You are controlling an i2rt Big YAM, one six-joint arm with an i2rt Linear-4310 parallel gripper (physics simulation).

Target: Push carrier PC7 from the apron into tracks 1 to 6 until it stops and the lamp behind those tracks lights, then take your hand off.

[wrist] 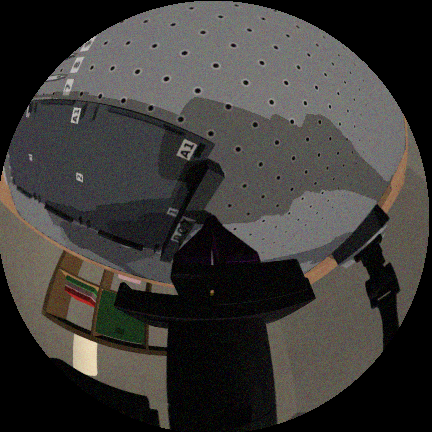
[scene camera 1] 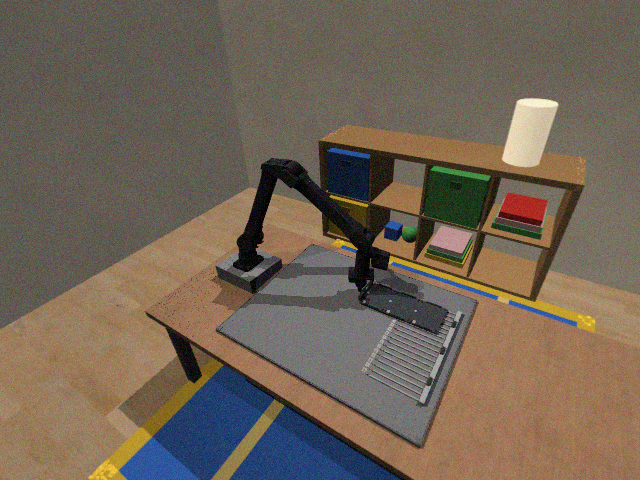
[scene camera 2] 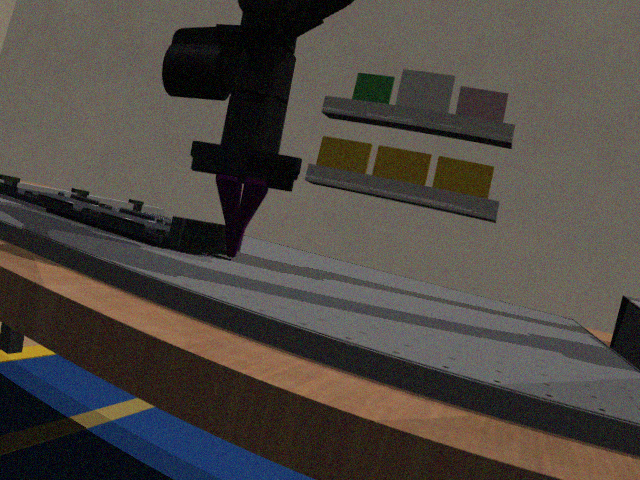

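Pixels of known places: gripper, fingertip midpoint: (wrist: 210,219) (scene camera 1: 359,290) (scene camera 2: 231,256); arm's base, link origin: (wrist: 366,247) (scene camera 1: 248,262).
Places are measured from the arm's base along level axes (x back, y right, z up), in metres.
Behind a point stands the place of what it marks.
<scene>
Carrier PC7 (scene camera 1: 403,305) {x -0.687, y -0.123, z -0.038 m} (wrist: 115,165) {x -0.594, y -0.098, z -0.038 m} is a long dark plate lying flat, its far part over the upper rows of the tracks (scene camera 1: 393,386) {x -0.782, y 0.215, z -0.050 m}. In the wrist view its edge runs beside the label 7 (wrist: 68,86). In scene camera 1 a narrow gap shows between its far end and the pale end rail (scene camera 1: 436,365) {x -0.877, y 0.086, z -0.033 m}. The lamp (scene camera 1: 453,324) {x -0.880, y -0.109, z -0.027 m} behind that end looks dark. My gripper (scene camera 1: 362,298) {x -0.494, y -0.123, z -0.046 m} (scene camera 2: 233,254) {x -0.494, y -0.123, z -0.046 m} (wrist: 210,219) {x -0.494, y -0.123, z -0.046 m} is shut and empty, fingertips low at the carrier's near end block (scene camera 2: 196,235) {x -0.519, y -0.153, z -0.032 m}, by the PC7 label, which they partly hide; contact is hard to tell.
Two more dark lamps (scene camera 1: 442,350) {x -0.878, y 0.023, z -0.027 m} (scene camera 1: 429,381) {x -0.876, y 0.158, z -0.027 m} sit along the end rail. The grey board (scene camera 1: 289,335) {x -0.377, y 0.214, z -0.049 m} lies on the wooden table (scene camera 1: 537,392) {x -1.168, y 0.006, z -0.062 m}. The arm's base (scene camera 1: 249,273) {x -0.057, y 0.059, z 0.004 m} stands at the board's left corner. A shelf unit (scene camera 1: 454,149) stands behind the table.
</scene>
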